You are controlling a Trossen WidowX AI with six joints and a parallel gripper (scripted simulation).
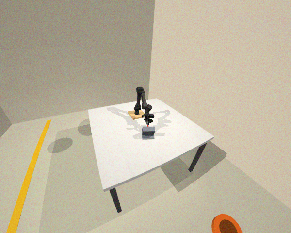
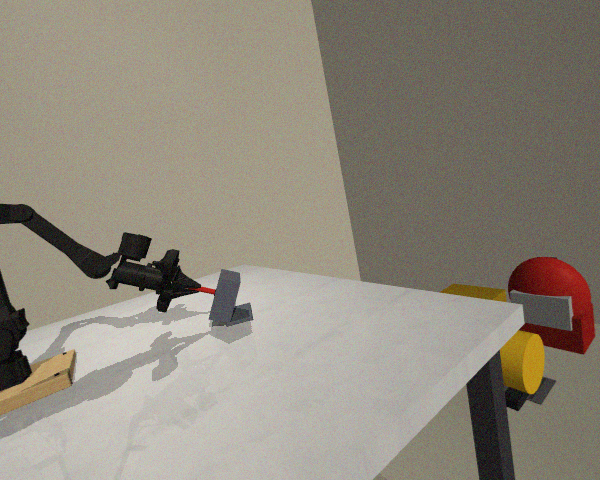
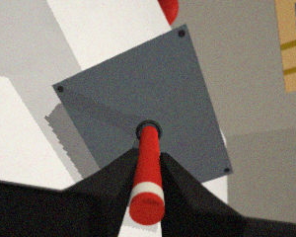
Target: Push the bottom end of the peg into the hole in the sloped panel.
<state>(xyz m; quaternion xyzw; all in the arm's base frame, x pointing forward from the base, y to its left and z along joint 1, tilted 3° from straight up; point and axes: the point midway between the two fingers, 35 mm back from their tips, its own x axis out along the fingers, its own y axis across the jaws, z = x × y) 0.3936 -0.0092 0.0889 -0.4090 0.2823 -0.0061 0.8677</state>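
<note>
The grey sloped panel lies 6 cm ahead of my gripper tip, 2 cm to the right of it and 3 cm below it. Also, from my gripper tip: red peg (1 cm behind, 1 cm above).
</note>
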